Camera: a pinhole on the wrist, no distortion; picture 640 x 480 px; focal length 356.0 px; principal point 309.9 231.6 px. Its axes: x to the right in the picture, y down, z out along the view. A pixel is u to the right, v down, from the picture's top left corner.
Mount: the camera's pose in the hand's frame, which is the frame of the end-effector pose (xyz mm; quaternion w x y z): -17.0 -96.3 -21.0 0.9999 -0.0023 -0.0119 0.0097
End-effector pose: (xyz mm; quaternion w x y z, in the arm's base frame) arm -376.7 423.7 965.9 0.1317 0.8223 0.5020 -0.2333
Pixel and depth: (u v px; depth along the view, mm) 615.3 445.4 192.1
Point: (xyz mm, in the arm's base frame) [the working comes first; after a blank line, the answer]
In the camera's frame: 164.8 115.4 192.1

-345.5 442.1 743.4
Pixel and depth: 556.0 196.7 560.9
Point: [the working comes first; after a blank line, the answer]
In the camera's frame: 387.7 -55.0 560.9

-501.5 515.0 313.2
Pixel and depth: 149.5 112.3 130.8
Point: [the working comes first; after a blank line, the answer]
In the camera's frame: -58.9 -43.8 130.8

-559.1 379.9 915.7
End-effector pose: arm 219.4 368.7 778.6 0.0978 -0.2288 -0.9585 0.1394
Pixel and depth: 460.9 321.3 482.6
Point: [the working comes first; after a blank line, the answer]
In the camera's frame: 204.7 121.6 482.6

-36.9 372.9 351.6
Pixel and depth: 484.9 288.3 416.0
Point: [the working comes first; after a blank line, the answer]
In the camera's frame: 204.5 66.3 416.0

-45.3 341.1 431.7
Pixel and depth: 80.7 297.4 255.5
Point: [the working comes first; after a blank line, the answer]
In the camera's frame: -164.5 47.2 255.5

305.6 185.9 554.3
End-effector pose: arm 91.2 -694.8 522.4 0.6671 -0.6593 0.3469 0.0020
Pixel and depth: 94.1 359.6 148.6
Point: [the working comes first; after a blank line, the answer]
In the camera's frame: -90.1 53.4 148.6

84.3 -539.5 599.2
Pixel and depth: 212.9 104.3 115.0
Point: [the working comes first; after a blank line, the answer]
In the camera's frame: -31.3 -41.1 115.0

159.3 -607.6 656.3
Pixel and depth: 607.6 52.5 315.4
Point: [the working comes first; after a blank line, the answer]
In the camera's frame: 263.7 -158.7 315.4

528.1 -571.9 594.7
